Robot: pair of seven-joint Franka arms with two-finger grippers.
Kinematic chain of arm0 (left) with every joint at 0, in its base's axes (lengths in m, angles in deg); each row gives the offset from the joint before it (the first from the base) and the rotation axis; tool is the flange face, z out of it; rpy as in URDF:
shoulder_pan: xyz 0 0 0.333 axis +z
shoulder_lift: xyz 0 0 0 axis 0.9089 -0.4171 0
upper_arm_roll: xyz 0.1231 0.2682 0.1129 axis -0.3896 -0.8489 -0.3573
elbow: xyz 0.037 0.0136 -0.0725 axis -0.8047 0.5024 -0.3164
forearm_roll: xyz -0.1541 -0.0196 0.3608 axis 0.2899 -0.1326 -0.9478
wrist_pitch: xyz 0 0 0 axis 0.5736 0.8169 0.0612
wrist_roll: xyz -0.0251 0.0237 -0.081 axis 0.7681 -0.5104 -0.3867
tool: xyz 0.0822 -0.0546 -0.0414 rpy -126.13 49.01 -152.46
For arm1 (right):
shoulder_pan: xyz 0 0 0.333 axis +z
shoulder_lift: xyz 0 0 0 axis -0.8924 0.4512 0
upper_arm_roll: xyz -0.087 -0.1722 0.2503 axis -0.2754 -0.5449 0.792
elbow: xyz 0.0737 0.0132 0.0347 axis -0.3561 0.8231 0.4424
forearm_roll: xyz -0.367 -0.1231 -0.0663 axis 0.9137 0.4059 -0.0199
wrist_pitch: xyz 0 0 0 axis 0.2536 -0.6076 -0.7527
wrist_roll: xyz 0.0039 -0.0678 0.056 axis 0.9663 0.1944 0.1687
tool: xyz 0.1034 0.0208 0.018 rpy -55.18 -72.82 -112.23
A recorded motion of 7 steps. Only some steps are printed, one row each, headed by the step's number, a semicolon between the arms.
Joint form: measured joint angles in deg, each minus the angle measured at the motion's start. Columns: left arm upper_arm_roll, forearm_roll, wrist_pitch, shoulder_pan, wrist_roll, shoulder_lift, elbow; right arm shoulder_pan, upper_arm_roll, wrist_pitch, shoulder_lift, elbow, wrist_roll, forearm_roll.
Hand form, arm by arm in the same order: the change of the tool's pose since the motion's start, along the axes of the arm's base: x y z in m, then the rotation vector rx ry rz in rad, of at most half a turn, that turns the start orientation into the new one. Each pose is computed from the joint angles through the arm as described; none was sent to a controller.
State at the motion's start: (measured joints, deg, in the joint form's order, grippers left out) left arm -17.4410 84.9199 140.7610 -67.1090 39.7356 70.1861 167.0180; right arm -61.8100 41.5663 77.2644 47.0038 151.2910 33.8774 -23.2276
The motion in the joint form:
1: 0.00 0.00 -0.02 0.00 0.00 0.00 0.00; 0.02 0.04 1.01 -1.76 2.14 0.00 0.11
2: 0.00 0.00 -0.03 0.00 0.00 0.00 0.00; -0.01 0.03 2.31 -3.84 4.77 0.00 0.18
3: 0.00 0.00 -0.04 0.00 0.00 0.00 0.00; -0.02 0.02 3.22 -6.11 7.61 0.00 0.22
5: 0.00 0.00 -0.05 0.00 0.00 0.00 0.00; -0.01 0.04 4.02 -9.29 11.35 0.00 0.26
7: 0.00 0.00 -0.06 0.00 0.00 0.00 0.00; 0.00 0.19 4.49 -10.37 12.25 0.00 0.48
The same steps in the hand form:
1: 0.0000 0.0000 0.0000 0.0000 0.0003 0.0000; -0.0079 0.0001 0.0021 0.0001 -0.0109 0.0009
2: -0.0001 0.0000 0.0000 0.0000 0.0005 0.0000; -0.0173 -0.0006 0.0036 0.0011 -0.0240 0.0000
3: -0.0001 0.0000 -0.0001 0.0001 0.0007 0.0000; -0.0288 -0.0010 0.0043 0.0033 -0.0299 -0.0005
5: -0.0001 0.0000 -0.0001 0.0001 0.0009 0.0000; -0.0457 -0.0008 0.0058 0.0071 -0.0341 -0.0001
7: -0.0001 0.0000 -0.0001 0.0001 0.0010 0.0000; -0.0503 0.0003 0.0094 0.0043 -0.0452 0.0035

